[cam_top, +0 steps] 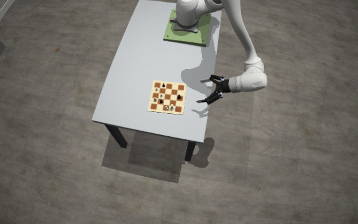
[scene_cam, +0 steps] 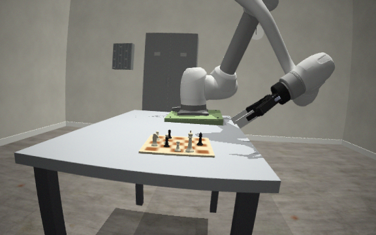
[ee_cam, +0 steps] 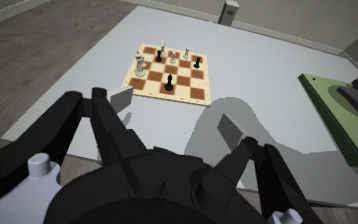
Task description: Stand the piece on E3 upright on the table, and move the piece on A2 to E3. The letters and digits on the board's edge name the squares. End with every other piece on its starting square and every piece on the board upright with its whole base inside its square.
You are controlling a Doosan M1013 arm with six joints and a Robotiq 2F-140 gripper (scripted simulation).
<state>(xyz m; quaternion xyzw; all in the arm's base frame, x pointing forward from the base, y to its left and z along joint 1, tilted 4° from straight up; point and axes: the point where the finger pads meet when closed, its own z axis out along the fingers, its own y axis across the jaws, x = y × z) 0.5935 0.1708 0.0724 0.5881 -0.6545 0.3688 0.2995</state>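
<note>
The chessboard is 19 cm to the right of my hand, 8 cm below it and 3 cm ahead of it.
</note>
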